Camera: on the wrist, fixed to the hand. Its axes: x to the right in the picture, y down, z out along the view.
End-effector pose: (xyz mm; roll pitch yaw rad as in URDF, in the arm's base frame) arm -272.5 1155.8 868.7 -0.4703 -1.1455 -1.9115
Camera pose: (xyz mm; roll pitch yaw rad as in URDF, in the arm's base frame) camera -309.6 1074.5 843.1 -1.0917 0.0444 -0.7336
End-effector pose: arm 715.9 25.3 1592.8 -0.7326 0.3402 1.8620
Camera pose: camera 750.6 18.7 1506.7 0.4226 0.6419 -2.7411
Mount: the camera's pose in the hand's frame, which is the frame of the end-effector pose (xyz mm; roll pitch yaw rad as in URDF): 13.4 34.6 -85.3 0.0960 -0.0914 1.4526
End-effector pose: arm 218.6 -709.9 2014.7 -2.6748 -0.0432 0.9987
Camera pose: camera 282.7 -738.4 2075.8 -2.9330 0.5480 -0.4073
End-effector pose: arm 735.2 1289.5 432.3 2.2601 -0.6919 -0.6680
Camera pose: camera 729.9 1349.5 503.2 -2.2467 -0.6660 -2.7135
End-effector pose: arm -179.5 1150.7 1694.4 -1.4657 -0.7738 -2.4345
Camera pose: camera -262.6 1186.5 1672.8 -1.3071 0.6617 -2.1854
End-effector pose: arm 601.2 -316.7 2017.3 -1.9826 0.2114 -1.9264
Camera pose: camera 510.2 -297.4 2016.9 2.9140 1.2419 2.5261
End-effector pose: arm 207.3 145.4 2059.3 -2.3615 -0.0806 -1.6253
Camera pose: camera 122.3 139.6 2096.6 -2.7978 0.8458 -2.9239
